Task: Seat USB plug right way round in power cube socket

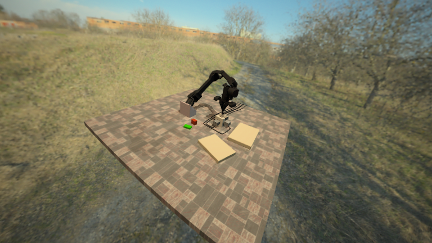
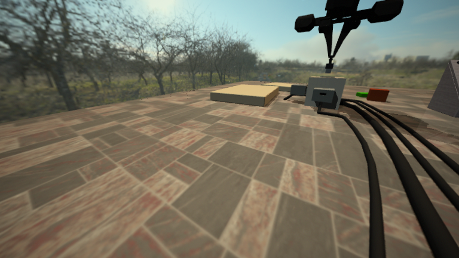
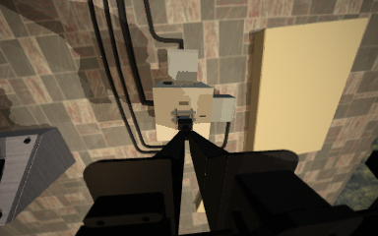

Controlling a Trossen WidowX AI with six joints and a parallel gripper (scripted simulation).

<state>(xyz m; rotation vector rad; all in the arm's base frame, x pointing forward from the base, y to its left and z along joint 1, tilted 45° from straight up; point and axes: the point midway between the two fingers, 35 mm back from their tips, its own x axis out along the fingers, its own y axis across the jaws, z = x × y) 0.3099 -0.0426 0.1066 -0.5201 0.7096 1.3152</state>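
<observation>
The USB plug lies 20 mm below my gripper tip. Round my gripper tip: red block: 170 mm behind, 150 mm to the right, 110 mm below; green block: 180 mm behind, 220 mm to the right, 120 mm below.
</observation>
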